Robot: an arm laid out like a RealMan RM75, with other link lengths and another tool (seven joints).
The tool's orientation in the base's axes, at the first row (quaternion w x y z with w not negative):
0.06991, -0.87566, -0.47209, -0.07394
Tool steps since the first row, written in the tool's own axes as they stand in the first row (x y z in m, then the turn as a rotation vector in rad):
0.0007, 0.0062, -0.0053, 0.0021, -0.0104, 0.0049
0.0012, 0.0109, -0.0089, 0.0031, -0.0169, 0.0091
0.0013, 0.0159, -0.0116, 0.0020, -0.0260, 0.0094
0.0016, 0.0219, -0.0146, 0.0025, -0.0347, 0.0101
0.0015, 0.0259, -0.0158, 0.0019, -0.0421, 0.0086
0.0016, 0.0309, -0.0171, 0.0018, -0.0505, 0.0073
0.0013, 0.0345, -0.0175, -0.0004, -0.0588, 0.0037
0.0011, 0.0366, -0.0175, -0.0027, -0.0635, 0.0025
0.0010, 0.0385, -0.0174, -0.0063, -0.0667, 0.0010
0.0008, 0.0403, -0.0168, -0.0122, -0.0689, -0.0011
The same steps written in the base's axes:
0.0052, -0.0038, 0.0050, -0.0073, 0.0083, -0.0038
0.0092, -0.0067, 0.0084, -0.0119, 0.0135, -0.0074
0.0133, -0.0098, 0.0108, -0.0201, 0.0176, -0.0074
0.0183, -0.0134, 0.0135, -0.0270, 0.0229, -0.0076
0.0215, -0.0159, 0.0144, -0.0337, 0.0261, -0.0058
0.0257, -0.0188, 0.0154, -0.0408, 0.0304, -0.0041
0.0285, -0.0211, 0.0156, -0.0492, 0.0324, -0.0006
0.0301, -0.0224, 0.0154, -0.0545, 0.0329, 0.0004
0.0317, -0.0235, 0.0152, -0.0592, 0.0314, 0.0013
0.0331, -0.0245, 0.0145, -0.0644, 0.0273, 0.0023

